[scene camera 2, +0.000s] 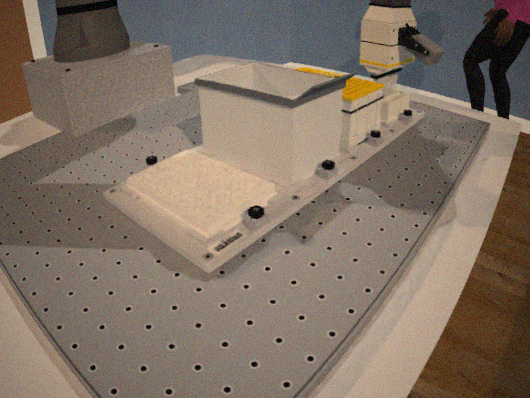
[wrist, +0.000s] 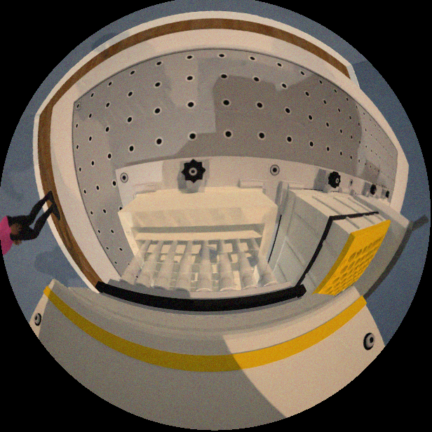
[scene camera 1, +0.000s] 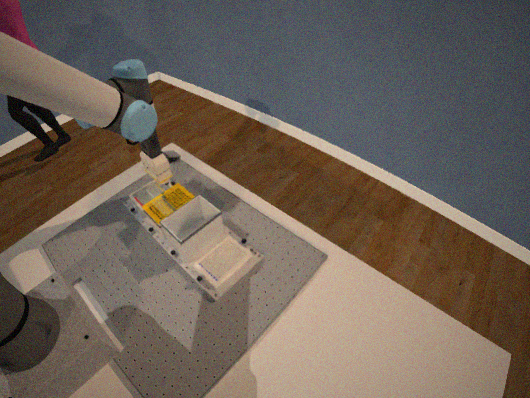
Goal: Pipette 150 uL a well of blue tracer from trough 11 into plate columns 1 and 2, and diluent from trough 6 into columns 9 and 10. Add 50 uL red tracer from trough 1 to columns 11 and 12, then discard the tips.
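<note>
The pipetting head (scene camera 1: 163, 180) (scene camera 2: 386, 76) (wrist: 202, 267) is low over the trough block (scene camera 1: 145, 194) (scene camera 2: 395, 106) (wrist: 200, 200). In the wrist view its translucent tips reach down among the trough dividers. Which trough they are in, and any liquid inside them, I cannot tell. A red strip (scene camera 1: 138, 201) shows at the block's left side in scene camera 1. The pale well plate (scene camera 1: 226, 261) (scene camera 2: 200, 192) sits at the rack's other end, with faint blue marks along its lower-left edge in scene camera 1. The head has no fingers to read as open or shut.
The yellow-topped tip box (scene camera 1: 181, 195) (scene camera 2: 364, 90) (wrist: 355, 260) stands beside the trough block. The open, tall waste bin (scene camera 1: 175, 230) (scene camera 2: 245, 130) stands between the tip box and plate. Black knobs (scene camera 1: 173, 253) (scene camera 2: 256, 212) (wrist: 193, 171) line the rack. A person stands beyond the table.
</note>
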